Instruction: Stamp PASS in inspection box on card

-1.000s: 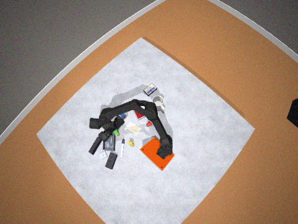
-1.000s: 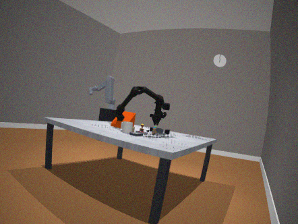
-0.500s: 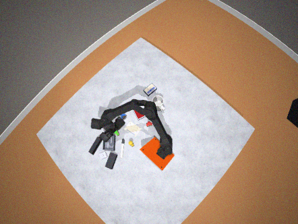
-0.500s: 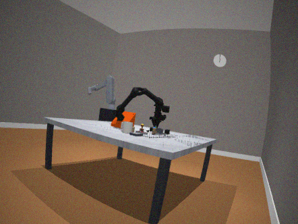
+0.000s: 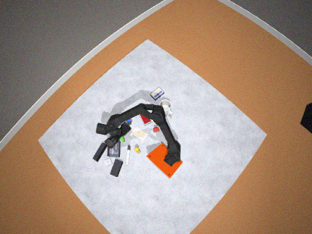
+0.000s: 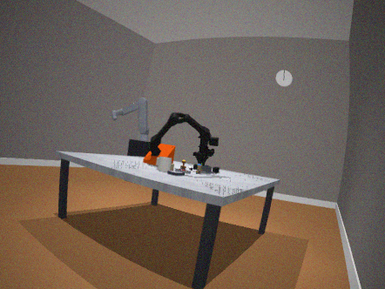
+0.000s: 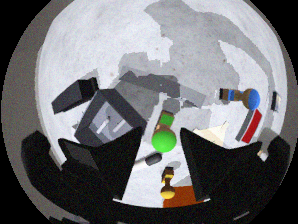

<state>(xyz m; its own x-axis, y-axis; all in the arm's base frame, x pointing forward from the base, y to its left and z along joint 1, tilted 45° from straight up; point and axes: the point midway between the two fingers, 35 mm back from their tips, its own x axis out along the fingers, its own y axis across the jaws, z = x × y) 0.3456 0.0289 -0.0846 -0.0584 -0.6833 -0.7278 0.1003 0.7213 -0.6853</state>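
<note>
The green PASS stamp is 10 mm behind my gripper tip and 20 mm below it. The rest, counted from my gripper tip: pen 100 mm behind, 40 mm to the left, 30 mm below; then blue-knobbed stamp 30 mm ahead, 120 mm to the right, 20 mm below; then tray 10 mm behind, 90 mm to the left, 30 mm below.
</note>
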